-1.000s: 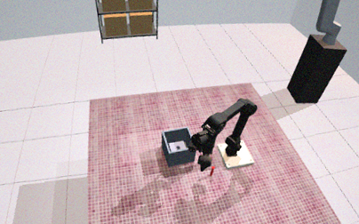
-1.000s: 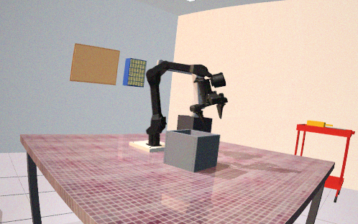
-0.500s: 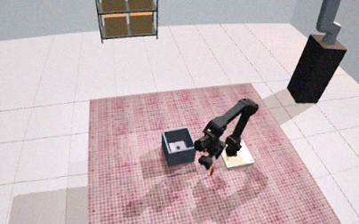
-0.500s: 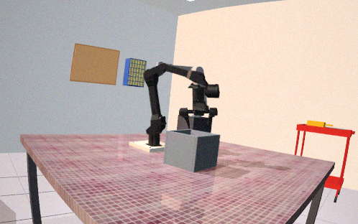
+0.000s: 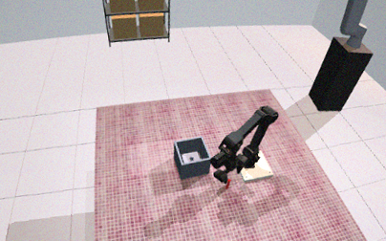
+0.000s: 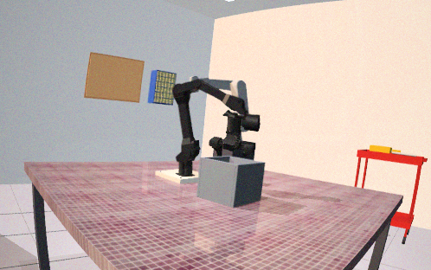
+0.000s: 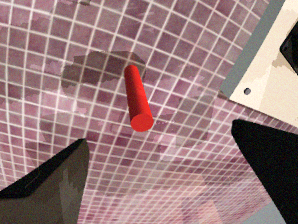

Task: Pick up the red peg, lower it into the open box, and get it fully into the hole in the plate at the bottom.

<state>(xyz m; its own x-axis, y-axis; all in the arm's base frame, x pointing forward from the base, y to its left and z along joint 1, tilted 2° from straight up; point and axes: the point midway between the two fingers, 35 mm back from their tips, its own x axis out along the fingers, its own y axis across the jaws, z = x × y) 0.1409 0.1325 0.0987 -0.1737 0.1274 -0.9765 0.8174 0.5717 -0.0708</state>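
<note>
My gripper tip is now 1 cm short of the red peg and 5 cm above it.
</note>
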